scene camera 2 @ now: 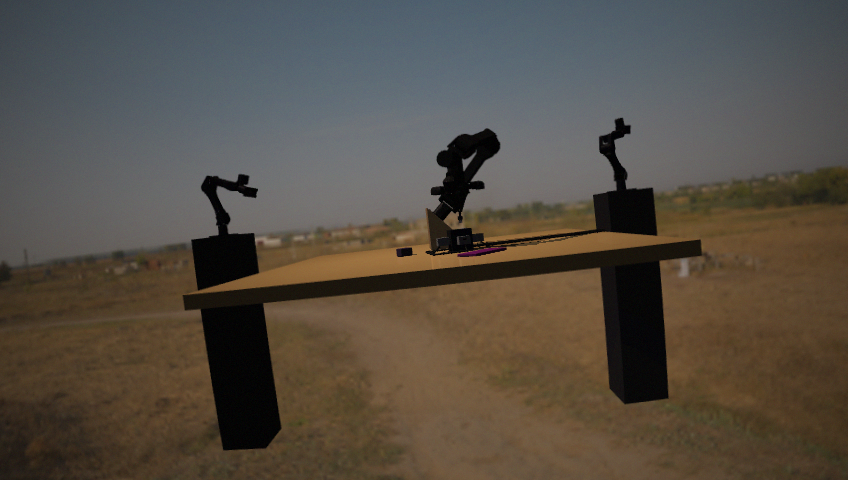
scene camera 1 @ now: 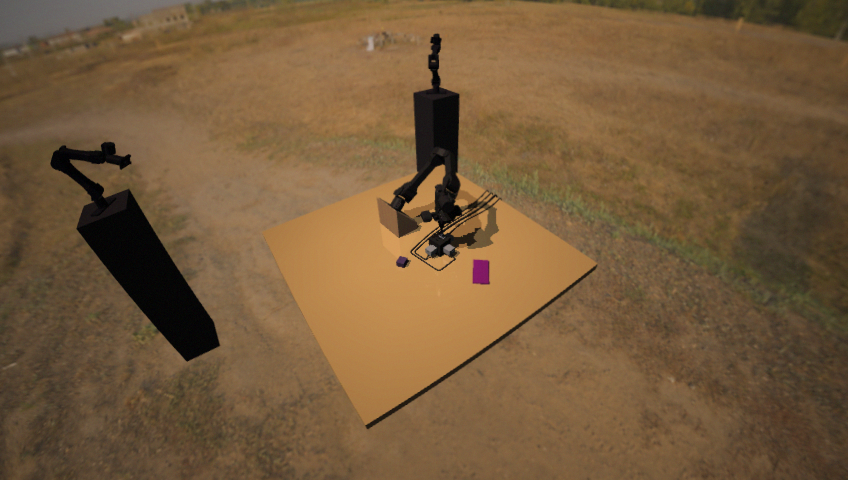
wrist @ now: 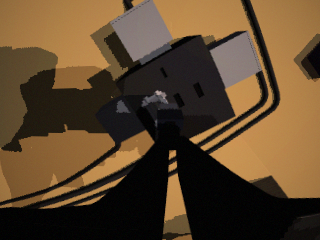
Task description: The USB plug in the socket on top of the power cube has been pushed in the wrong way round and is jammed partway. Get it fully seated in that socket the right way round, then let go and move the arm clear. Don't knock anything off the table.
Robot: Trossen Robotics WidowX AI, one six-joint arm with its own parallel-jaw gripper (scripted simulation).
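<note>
USB plug carried by my gripper; power cube also visible. The wrist view shows my gripper as well.
</note>
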